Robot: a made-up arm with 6 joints. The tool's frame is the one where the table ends. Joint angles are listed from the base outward.
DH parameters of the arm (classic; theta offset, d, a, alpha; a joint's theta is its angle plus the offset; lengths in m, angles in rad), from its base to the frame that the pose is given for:
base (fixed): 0.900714 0 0.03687 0
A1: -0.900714 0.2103 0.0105 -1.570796
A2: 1.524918 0 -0.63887 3.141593
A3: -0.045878 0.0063 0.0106 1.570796
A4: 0 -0.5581 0.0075 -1.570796
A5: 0 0.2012 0.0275 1.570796
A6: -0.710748 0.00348 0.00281 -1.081
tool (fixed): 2.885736 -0.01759 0 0
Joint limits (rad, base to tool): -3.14..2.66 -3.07..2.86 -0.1..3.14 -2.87..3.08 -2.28..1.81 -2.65..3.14
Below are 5 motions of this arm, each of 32 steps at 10 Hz.
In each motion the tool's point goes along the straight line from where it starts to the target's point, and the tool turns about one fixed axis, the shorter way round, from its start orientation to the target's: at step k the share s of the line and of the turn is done. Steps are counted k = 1, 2, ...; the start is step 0. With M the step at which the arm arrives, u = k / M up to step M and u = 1 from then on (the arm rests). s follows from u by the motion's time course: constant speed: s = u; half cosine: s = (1 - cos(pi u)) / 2; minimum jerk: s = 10 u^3 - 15 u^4 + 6 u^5.
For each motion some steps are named. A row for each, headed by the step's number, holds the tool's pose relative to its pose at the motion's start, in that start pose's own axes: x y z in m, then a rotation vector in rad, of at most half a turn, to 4 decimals.
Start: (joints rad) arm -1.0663 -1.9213 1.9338 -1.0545 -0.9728 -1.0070
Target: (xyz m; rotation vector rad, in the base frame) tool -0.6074 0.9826 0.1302 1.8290 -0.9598 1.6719
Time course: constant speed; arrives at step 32
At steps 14, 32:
14: 0.1374 -0.0097 0.0938 -0.0222 -0.3413 0.0209
32: 0.3141 -0.0221 0.2143 -0.0508 -0.7800 0.0478

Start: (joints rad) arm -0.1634 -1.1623 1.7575 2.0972 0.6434 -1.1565
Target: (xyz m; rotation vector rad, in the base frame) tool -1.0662 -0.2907 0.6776 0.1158 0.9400 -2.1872
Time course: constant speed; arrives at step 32
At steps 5, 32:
5: -0.0738 -0.0080 0.0718 0.0546 -0.1774 -0.0170
32: -0.4724 -0.0512 0.4594 0.3493 -1.1355 -0.1089

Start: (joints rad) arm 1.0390 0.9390 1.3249 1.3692 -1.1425 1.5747
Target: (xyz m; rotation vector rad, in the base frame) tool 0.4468 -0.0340 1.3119 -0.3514 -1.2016 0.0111
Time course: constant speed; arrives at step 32
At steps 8, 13, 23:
8: -0.2217 -0.0393 -0.0003 -0.1179 -0.1572 -0.3635
13: -0.3602 -0.0639 -0.0005 -0.1915 -0.2554 -0.5907
23: -0.6373 -0.1131 -0.0008 -0.3388 -0.4518 -1.0450

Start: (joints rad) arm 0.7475 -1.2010 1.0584 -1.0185 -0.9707 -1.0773
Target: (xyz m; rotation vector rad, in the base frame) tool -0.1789 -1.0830 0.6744 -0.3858 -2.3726 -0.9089
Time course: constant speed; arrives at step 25
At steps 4, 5, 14, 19, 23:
4: -0.0221 0.1021 0.0116 0.1211 0.0687 -0.2953
5: -0.0276 0.1277 0.0145 0.1513 0.0858 -0.3692
14: -0.0772 0.3575 0.0406 0.4237 0.2404 -1.0337
19: -0.1048 0.4851 0.0551 0.5751 0.3262 -1.4029
23: -0.1269 0.5873 0.0667 0.6961 0.3949 -1.6982

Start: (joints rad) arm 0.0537 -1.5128 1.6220 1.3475 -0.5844 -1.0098
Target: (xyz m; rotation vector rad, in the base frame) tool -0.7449 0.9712 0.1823 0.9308 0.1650 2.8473
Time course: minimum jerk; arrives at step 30
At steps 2, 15, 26, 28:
2: -0.0019 0.0025 0.0000 0.0028 -0.0005 -0.0064
15: -0.3552 0.4590 -0.0036 0.5243 -0.0877 -1.1922
26: -0.6967 0.9004 -0.0072 1.0284 -0.1719 -2.3387
28: -0.7084 0.9156 -0.0073 1.0458 -0.1748 -2.3781

